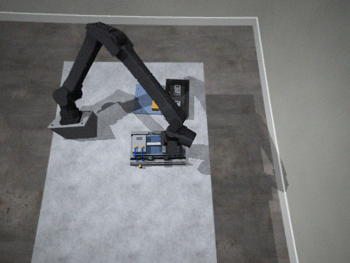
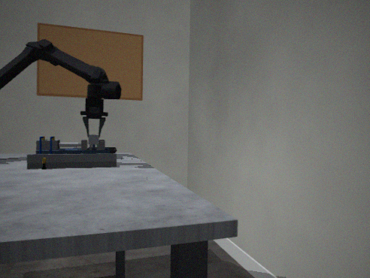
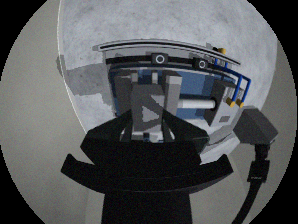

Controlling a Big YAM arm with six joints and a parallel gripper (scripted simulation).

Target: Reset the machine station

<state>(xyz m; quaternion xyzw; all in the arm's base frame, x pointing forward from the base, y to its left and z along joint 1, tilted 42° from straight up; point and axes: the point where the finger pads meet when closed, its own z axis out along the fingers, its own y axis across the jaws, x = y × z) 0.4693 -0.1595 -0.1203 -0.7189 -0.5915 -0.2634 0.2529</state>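
Right now my hand is 2 cm above the gray block. Also, from my hand: yellow brass blank (26 cm to the left, 9 cm below, 4 cm behind); vise (8 cm below, 7 cm behind, 1 cm to the left); blue infeed plate (31 cm to the left, 11 cm below, 7 cm behind).
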